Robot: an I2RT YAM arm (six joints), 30 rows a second.
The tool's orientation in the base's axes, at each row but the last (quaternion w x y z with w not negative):
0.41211 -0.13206 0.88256 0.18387
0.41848 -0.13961 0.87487 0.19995
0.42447 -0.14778 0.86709 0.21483
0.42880 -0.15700 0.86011 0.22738
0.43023 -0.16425 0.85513 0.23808
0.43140 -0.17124 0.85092 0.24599
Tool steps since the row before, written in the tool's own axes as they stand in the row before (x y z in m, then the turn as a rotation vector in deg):
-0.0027 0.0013 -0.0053 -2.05 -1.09 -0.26
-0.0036 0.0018 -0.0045 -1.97 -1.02 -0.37
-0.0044 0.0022 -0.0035 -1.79 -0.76 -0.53
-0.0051 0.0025 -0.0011 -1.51 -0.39 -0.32
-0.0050 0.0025 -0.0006 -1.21 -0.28 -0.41
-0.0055 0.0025 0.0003 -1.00 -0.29 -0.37
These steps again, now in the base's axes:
-0.0024 -0.0009 0.0055 1.52 -0.92 1.51
-0.0016 -0.0002 0.0058 1.37 -0.92 1.53
-0.0007 0.0005 0.0060 1.04 -0.79 1.53
0.0011 0.0019 0.0053 0.85 -0.39 1.29
0.0013 0.0021 0.0050 0.56 -0.37 1.12
0.0021 0.0027 0.0050 0.47 -0.37 0.93

